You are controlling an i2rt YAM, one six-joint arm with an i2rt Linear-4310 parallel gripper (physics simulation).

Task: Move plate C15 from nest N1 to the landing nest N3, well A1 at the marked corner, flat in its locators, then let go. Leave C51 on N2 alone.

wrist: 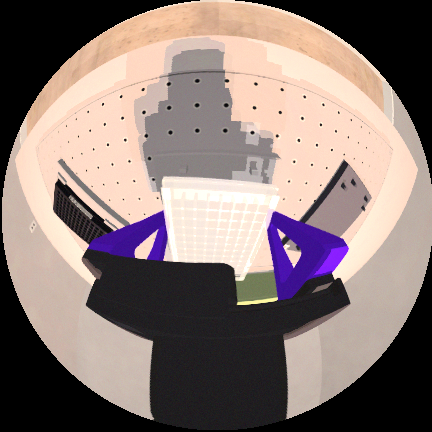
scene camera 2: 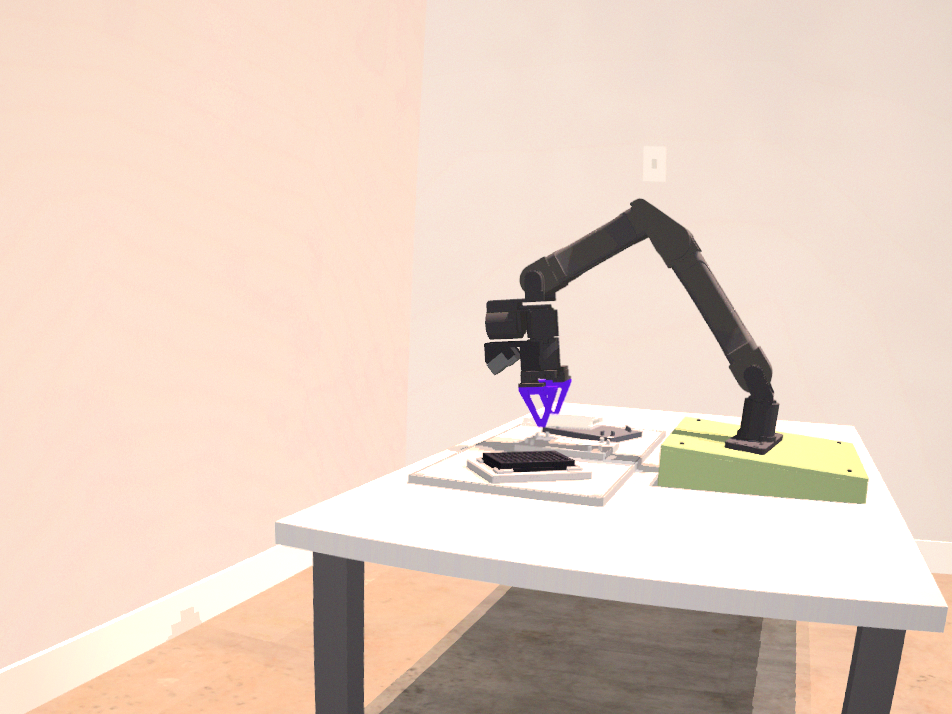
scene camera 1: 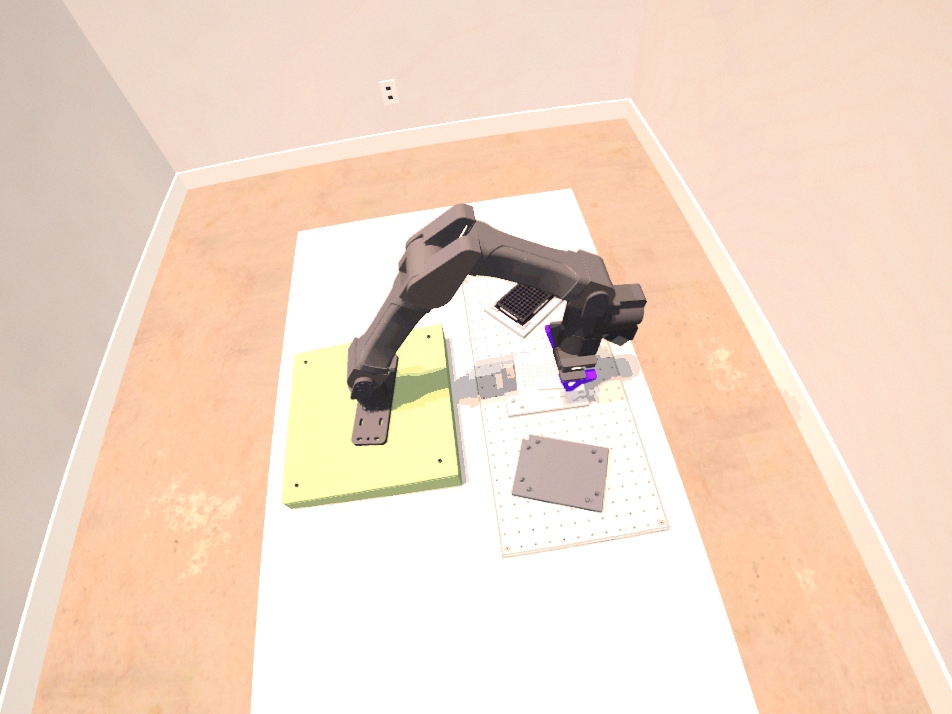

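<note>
My gripper [scene camera 1: 562, 371] [scene camera 2: 549, 419] [wrist: 217, 214] is shut on a pale plate, C15 [scene camera 1: 534, 371] [scene camera 2: 578, 421] [wrist: 215, 225], by its two opposite sides. The plate looks about level and hangs above the white landing nest N3 [scene camera 1: 547, 408] [scene camera 2: 595, 453] [wrist: 215, 167], roughly square to it. In scene camera 2 a gap shows between them. The plate and arm hide much of the nest, and the marked corner and well A1 cannot be made out. The grey nest N1 [scene camera 1: 559, 472] [scene camera 2: 615, 434] [wrist: 335, 200] is empty. Black plate C51 [scene camera 1: 524, 302] [scene camera 2: 529, 461] [wrist: 82, 212] sits in nest N2 [scene camera 1: 524, 331] [scene camera 2: 530, 476].
The nests stand on a perforated board [scene camera 1: 584, 535] [scene camera 2: 507, 491] [wrist: 197, 92] on the white table [scene camera 1: 369, 599] [scene camera 2: 461, 530]. N2 and N1 lie on opposite sides of N3. The arm's base stands on a yellow-green block [scene camera 1: 338, 468] [scene camera 2: 761, 480] beside the board.
</note>
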